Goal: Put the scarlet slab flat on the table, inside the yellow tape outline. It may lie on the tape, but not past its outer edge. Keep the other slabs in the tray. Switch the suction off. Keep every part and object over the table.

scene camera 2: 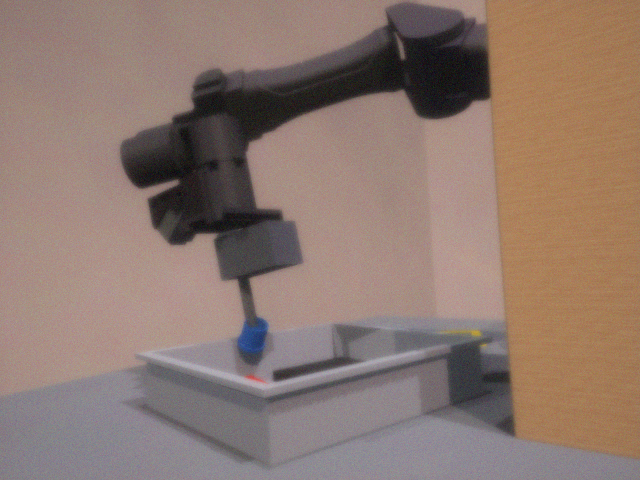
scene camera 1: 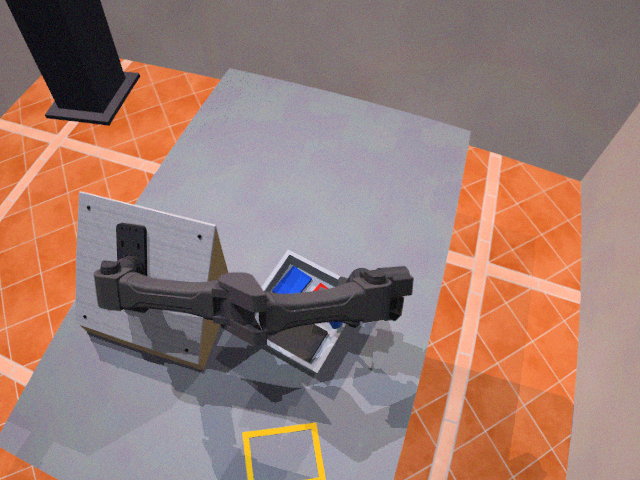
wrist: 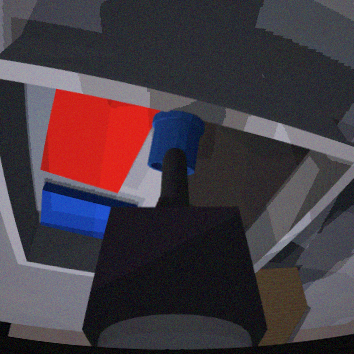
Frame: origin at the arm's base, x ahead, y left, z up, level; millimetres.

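Where they show: hand at its tool point: (scene camera 2: 256,349) (scene camera 1: 332,322) (wrist: 174,131); arm's base at its link origin: (scene camera 1: 133,267).
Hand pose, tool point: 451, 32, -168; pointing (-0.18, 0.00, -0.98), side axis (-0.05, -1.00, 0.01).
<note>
Each offset is from my tool point to the top centre of the thing, as dx, dy, dz. Level surfaces: height alone.
The scarlet slab {-22, +60, -26} (scene camera 1: 320,287) (scene camera 2: 254,379) (wrist: 95,140) lies in the grey tray {-80, +20, +11} (scene camera 1: 330,357) (scene camera 2: 336,421) (wrist: 50,73), partly hidden by the arm in scene camera 1. A blue slab {-120, +95, -26} (scene camera 1: 292,280) (wrist: 75,207) and a dark brown slab {-89, -37, -25} (scene camera 1: 298,343) (scene camera 2: 310,367) (wrist: 235,175) are in the same tray. My blue suction cup (scene camera 1: 336,324) (scene camera 2: 252,346) (wrist: 177,132) carries nothing. It hangs tilted over the tray, a little above the slabs, near the scarlet slab's side towards the dark one. The yellow tape outline (scene camera 1: 279,428) (scene camera 2: 462,332) is on the table; its lower edge is cut off in scene camera 1.
The arm's slanted mounting board (scene camera 1: 170,263) (scene camera 2: 568,232) (wrist: 282,295) stands on the table {dz -39} (scene camera 1: 330,170) beside the tray. The tray's raised walls surround the slabs. A black column (scene camera 1: 77,62) stands on the tiled floor beyond the table.
</note>
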